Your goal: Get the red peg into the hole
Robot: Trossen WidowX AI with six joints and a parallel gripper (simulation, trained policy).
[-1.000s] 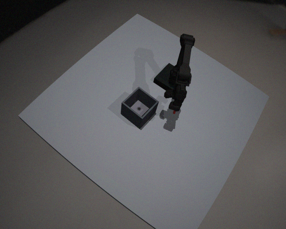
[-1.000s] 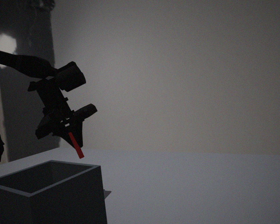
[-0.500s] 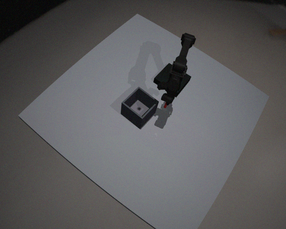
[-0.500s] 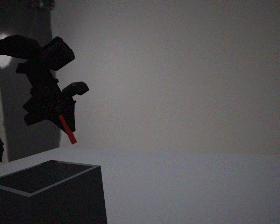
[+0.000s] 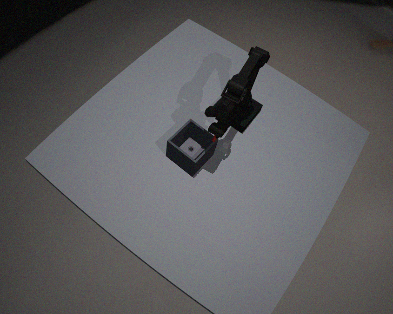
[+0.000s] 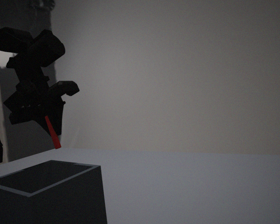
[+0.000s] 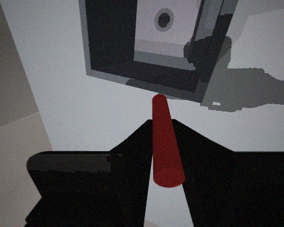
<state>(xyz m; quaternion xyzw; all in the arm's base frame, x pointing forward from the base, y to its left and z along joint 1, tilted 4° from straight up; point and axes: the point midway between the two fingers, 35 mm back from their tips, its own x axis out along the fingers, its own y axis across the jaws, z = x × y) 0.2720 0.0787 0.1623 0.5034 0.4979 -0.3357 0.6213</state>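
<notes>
My gripper tip is 6 cm short of the light plate, 8 cm to the left of it and 15 cm above it. Round my gripper tip: red peg (1 cm to the right, 1 cm above).
</notes>
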